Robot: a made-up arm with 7 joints.
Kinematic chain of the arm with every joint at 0, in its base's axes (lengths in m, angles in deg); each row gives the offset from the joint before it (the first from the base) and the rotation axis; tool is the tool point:
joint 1: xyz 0 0.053 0 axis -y
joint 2: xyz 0 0.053 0 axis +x
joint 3: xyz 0 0 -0.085 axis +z
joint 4: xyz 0 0 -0.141 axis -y
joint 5: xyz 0 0 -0.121 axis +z
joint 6: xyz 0 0 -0.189 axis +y
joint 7: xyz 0 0 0 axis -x
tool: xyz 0 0 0
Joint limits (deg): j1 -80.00..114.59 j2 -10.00..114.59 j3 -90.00..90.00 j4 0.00..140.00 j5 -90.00..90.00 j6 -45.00..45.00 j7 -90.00..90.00
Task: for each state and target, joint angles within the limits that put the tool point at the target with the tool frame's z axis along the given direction. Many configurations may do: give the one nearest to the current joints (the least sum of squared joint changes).
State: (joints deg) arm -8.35 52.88 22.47 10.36 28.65 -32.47 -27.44
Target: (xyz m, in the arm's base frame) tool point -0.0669 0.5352 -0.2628 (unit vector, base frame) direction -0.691 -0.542 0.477
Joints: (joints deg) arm -56.34 57.95 17.44 37.89 16.17 -37.03 -7.52
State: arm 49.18 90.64 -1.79 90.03 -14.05 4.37 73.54
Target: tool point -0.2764 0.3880 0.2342 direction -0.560 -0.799 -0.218
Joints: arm 92.71 114.59 26.58 63.01 -31.94 5.05 87.96
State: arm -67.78 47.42 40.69 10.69 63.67 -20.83 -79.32
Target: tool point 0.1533 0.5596 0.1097 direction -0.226 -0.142 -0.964
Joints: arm -44.11 84.62 81.56 47.81 14.31 -45.00 -29.49
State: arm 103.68 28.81 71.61 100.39 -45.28 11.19 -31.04
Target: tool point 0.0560 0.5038 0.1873 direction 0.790 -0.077 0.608
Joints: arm 113.50 35.83 59.00 69.41 -58.97 10.63 -82.55
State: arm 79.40 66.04 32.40 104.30 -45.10 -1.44 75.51
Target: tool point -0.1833 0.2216 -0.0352 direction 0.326 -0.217 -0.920
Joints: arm 114.59 59.35 78.36 134.94 -19.09 -1.47 89.94
